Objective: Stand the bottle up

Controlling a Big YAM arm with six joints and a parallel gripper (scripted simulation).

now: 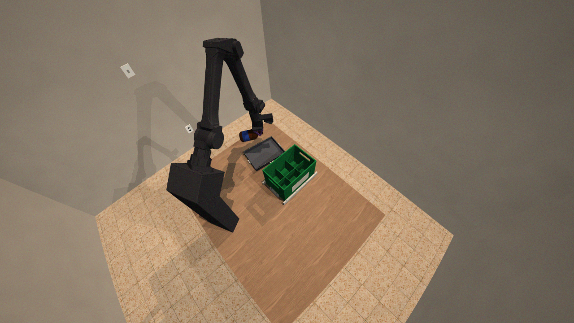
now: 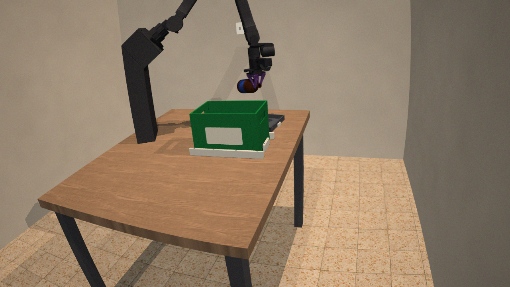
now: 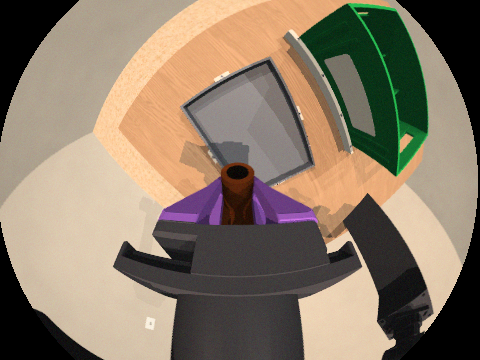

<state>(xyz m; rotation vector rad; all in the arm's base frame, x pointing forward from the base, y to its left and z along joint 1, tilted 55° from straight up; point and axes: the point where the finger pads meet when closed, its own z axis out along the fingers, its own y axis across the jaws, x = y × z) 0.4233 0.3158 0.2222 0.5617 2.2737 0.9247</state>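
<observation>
Now: the brown bottle 5 cm behind my hand, 1 cm to the left of it and 1 cm below it. The rest, counted from my hand: green crate: 12 cm ahead, 30 cm to the right, 10 cm below; tray: 4 cm to the right, 17 cm below.
</observation>
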